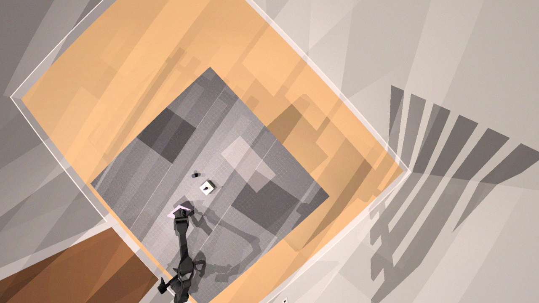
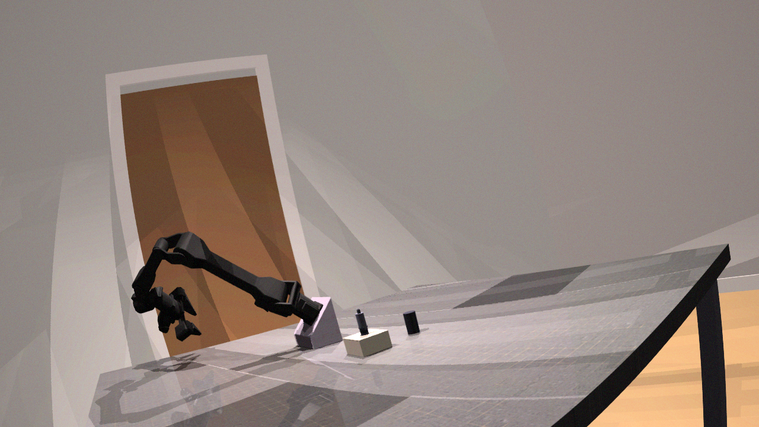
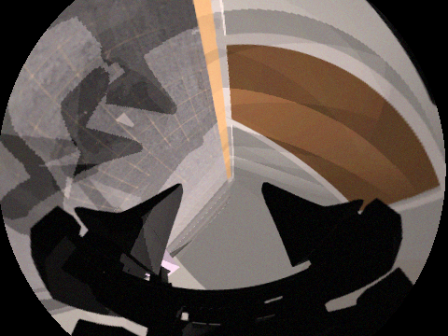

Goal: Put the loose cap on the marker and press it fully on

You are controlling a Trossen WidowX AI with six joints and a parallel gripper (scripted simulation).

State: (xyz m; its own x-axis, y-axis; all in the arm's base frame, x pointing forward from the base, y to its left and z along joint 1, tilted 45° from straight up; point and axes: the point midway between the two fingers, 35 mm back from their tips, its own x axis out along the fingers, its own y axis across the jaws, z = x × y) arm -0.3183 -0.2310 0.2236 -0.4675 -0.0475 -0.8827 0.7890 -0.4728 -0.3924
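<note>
Now: gripper tip 55 cm short of the dark cap, 45 cm to the right of it and 7 cm above it. Also, from my gripper tip: beige holder block 58 cm ahead, 33 cm to the left, 7 cm below.
</note>
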